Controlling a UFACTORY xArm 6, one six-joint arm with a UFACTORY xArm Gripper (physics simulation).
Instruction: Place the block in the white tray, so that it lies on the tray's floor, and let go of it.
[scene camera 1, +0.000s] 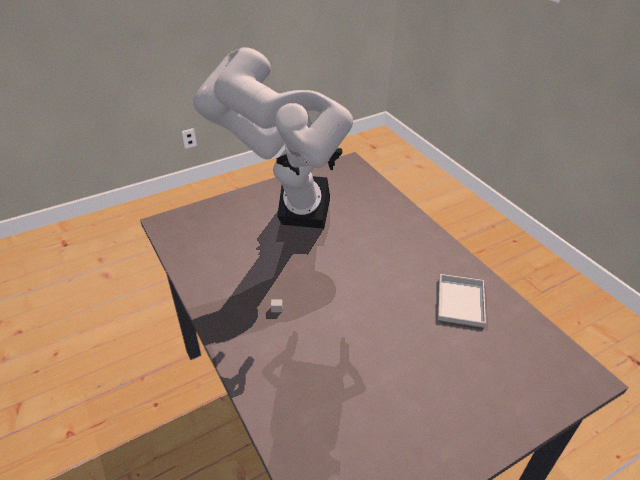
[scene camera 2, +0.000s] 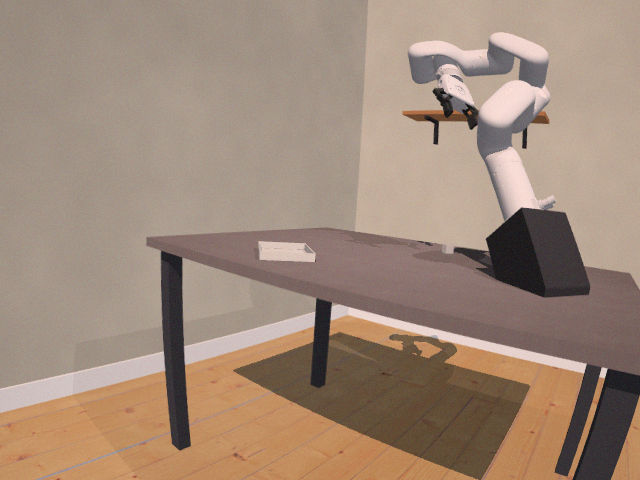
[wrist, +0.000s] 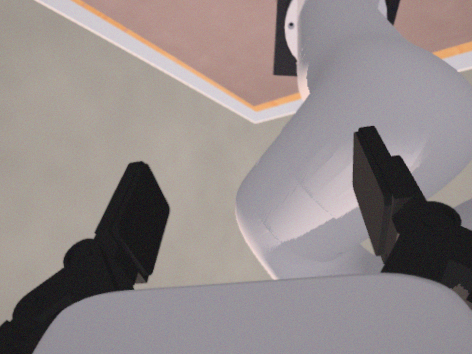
A white tray shows in scene camera 1 and in scene camera 2; in the wrist view it is out of frame. The same spot on the white tray: (scene camera 2: 279, 251) is (scene camera 1: 464, 310).
